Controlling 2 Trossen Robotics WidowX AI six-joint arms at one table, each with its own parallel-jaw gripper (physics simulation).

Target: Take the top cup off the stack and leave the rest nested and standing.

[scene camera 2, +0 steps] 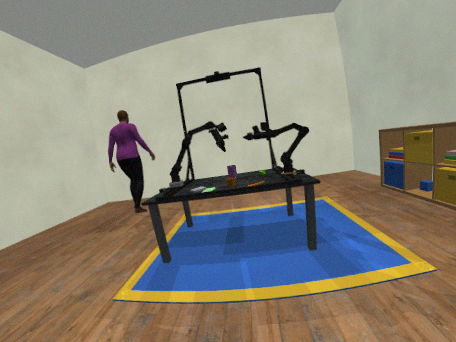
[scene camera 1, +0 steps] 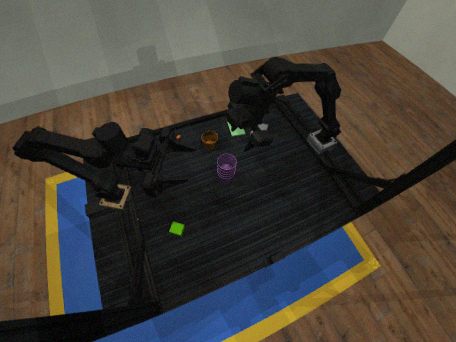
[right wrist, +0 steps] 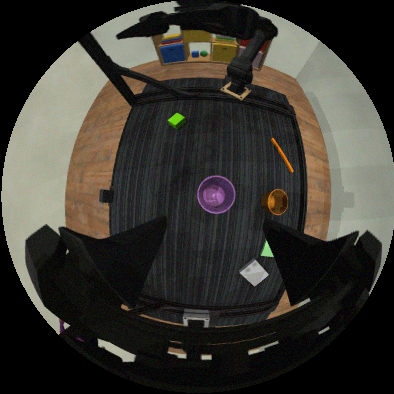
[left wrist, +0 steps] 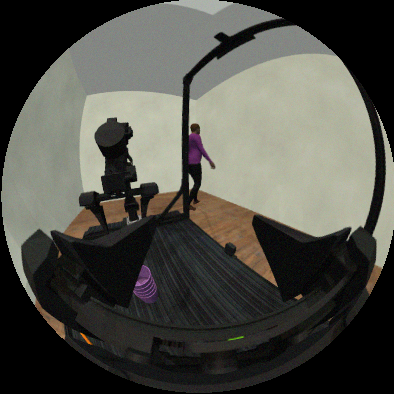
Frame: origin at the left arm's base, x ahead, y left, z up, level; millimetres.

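Seen in the pictures: left gripper, fingertip midpoint: (scene camera 2: pixel 245 137) (scene camera 1: pixel 192 164) (left wrist: pixel 205 220); right gripper, fingertip midpoint: (scene camera 2: pixel 225 151) (scene camera 1: pixel 238 140) (right wrist: pixel 216 222); left arm's base, link origin: (scene camera 2: pixel 288 171) (scene camera 1: pixel 114 195) (right wrist: pixel 236 88); right arm's base, link origin: (scene camera 2: pixel 176 181) (scene camera 1: pixel 323 138) (right wrist: pixel 195 323) (left wrist: pixel 133 218).
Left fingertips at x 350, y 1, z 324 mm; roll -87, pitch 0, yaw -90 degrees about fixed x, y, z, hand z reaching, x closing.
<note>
Offsets run from my left fingertips to a thing's top centre.
A stack of nested purple cups @[165 mm left, 75 mm ahead, 220 mm down] (scene camera 1: pixel 226 168) (scene camera 2: pixel 231 171) (left wrist: pixel 146 286) (right wrist: pixel 216 194) stands upright near the middle of the table, mouths up. In the left wrist view a finger hides part of it. My right gripper (scene camera 1: pixel 256 146) (scene camera 2: pixel 224 149) (right wrist: pixel 216 222) is open and empty, pointing down above the table. Its wrist view looks almost straight into the top cup, whose rim is ahead of the fingertips. My left gripper (scene camera 1: pixel 190 165) (scene camera 2: pixel 245 136) (left wrist: pixel 205 220) is open and empty, held level above the table and apart from the stack.
An orange cup @[330 mm left, 23 mm back, 292 mm down] (scene camera 1: pixel 209 140) (scene camera 2: pixel 231 182) (right wrist: pixel 276 202) stands near the stack. A green block @[88 mm right, 70 mm back, 325 mm down] (scene camera 1: pixel 177 228) (right wrist: pixel 176 120), an orange stick @[294 mm left, 204 mm back, 343 mm down] (right wrist: pixel 282 155), a light green pad @[471 mm left, 86 mm ahead, 343 mm down] (scene camera 1: pixel 236 130) (right wrist: pixel 268 249) and a grey-white piece @[461 mm left, 208 mm ahead, 338 mm down] (right wrist: pixel 254 272) lie on the table. A dark frame (scene camera 2: pixel 181 110) rises beside the table.
</note>
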